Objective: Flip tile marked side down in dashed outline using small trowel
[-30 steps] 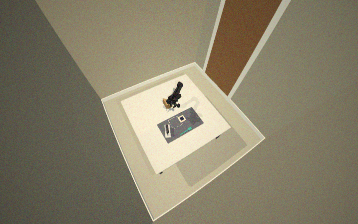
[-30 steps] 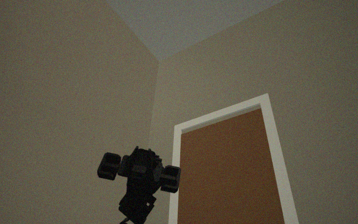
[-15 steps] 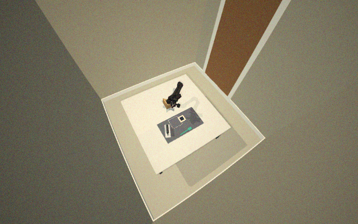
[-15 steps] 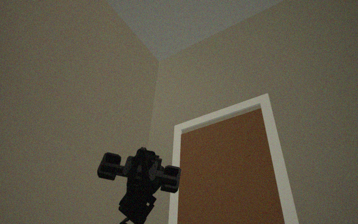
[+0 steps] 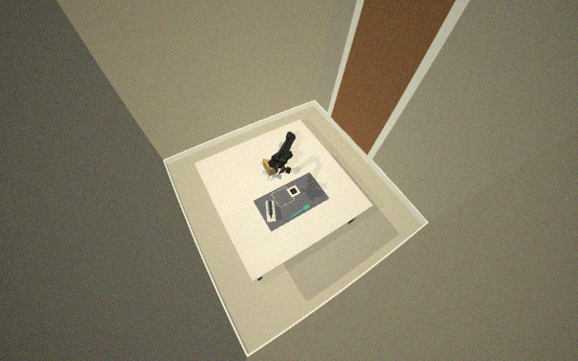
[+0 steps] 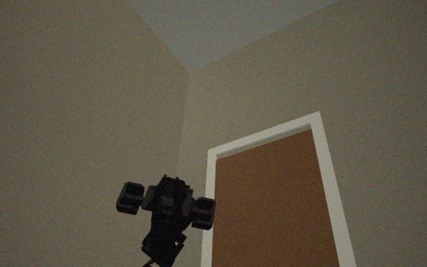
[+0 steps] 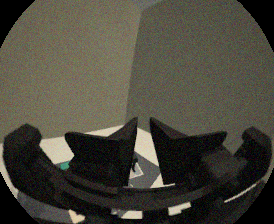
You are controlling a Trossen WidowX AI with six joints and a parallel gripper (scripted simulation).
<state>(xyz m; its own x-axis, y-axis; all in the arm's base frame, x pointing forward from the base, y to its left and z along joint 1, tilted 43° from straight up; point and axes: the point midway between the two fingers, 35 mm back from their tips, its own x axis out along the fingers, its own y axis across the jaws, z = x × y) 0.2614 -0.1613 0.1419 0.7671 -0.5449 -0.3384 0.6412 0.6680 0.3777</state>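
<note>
Now: gripper tip 14 cm short of the small trowel, 12 cm to the left of it and 28 cm above it. Also, from my gripper tip: dark grey mat: 13 cm ahead, 10 cm to the left, 34 cm below; then tan tile: 6 cm ahead, 15 cm to the left, 32 cm below; then green trowel: 27 cm ahead, 14 cm to the left, 32 cm below.
</note>
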